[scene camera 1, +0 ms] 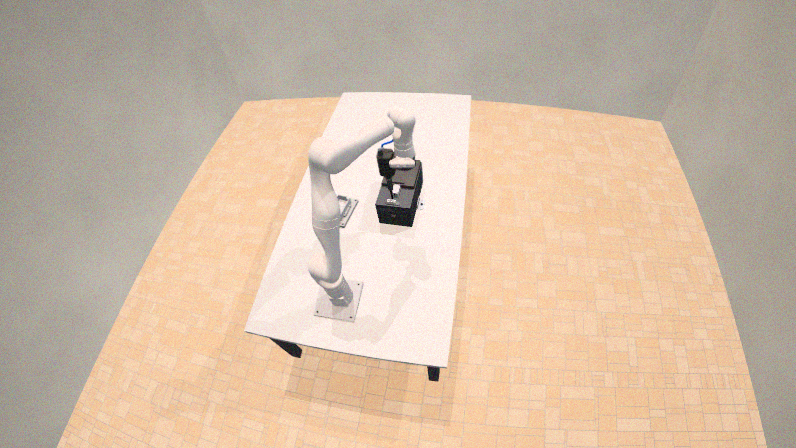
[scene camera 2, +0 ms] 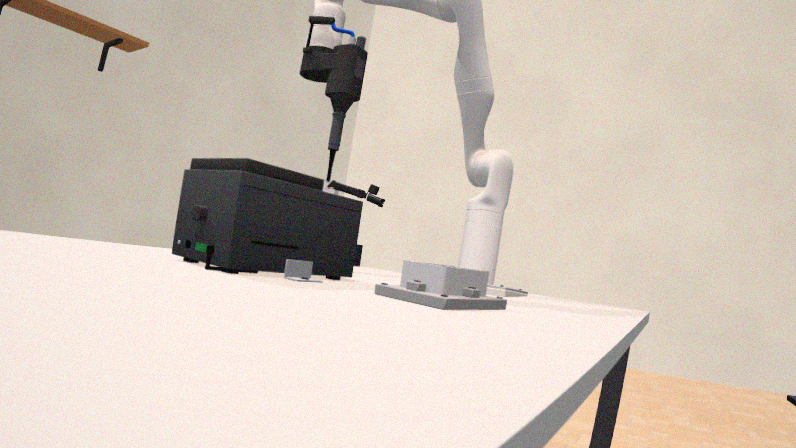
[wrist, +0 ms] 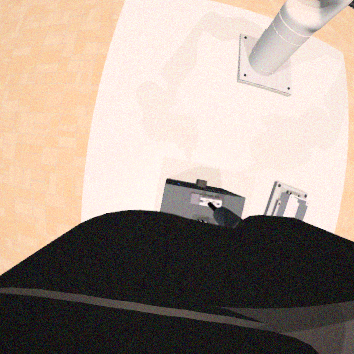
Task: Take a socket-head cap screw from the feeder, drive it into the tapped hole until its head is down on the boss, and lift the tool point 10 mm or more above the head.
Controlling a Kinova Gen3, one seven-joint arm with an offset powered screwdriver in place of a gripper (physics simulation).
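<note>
My screwdriver (scene camera 1: 392, 198) (scene camera 2: 328, 180) (wrist: 210, 204) points down, with its bit tip over the top of the black feeder (scene camera 1: 394, 215) (scene camera 2: 278, 222) (wrist: 177, 197). In the second scene view the tip is close to a small white block (scene camera 2: 329, 189) at the feeder's top, beside a thin black arm (scene camera 2: 348, 190); whether they touch is unclear. No screw can be made out at the tip or in the feeder. The grey workpiece block (scene camera 2: 423, 276) stands on a grey base plate (scene camera 1: 351, 214) (scene camera 2: 412, 297) (wrist: 271, 200) beside the feeder. Its tapped hole cannot be made out.
The robot's base plate (scene camera 1: 359, 294) (wrist: 245, 65) is bolted to the white table (scene camera 1: 428, 311) (scene camera 2: 222, 361) (wrist: 120, 125). A small grey bracket (scene camera 2: 298, 268) stands by the feeder's side. A wooden shelf (scene camera 2: 83, 25) is on the wall. The arm's black tool body (wrist: 175, 260) covers the lower wrist view.
</note>
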